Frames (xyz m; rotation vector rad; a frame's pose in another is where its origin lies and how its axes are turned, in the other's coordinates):
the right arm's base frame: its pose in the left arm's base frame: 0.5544 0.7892 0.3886 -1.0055 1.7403 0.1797
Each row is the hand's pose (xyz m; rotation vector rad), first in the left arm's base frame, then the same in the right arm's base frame.
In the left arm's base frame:
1: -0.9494 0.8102 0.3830 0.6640 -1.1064 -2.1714
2: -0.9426 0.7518 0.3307 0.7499 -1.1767 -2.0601
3: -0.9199 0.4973 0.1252 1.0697 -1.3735 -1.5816
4: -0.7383 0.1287 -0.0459 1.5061 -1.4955 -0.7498
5: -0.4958 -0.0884 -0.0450 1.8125 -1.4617 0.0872
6: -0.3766 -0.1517 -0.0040 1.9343 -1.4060 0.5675
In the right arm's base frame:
1: 0.1088 1.0616 -1.0597 -2.1856 0.3088 1.1948
2: 0.1836 1.0376 -1.0655 -2.1547 0.4270 1.1021
3: 0.4909 0.9305 -1.1052 -2.0078 0.8496 0.7057
4: 0.8182 0.6288 -1.1096 -1.6490 1.3448 0.0115
5: 0.9151 0.3224 -1.0582 -1.1530 1.5982 -0.6435
6: 0.9053 0.1854 -1.0258 -0.8112 1.6354 -0.9736

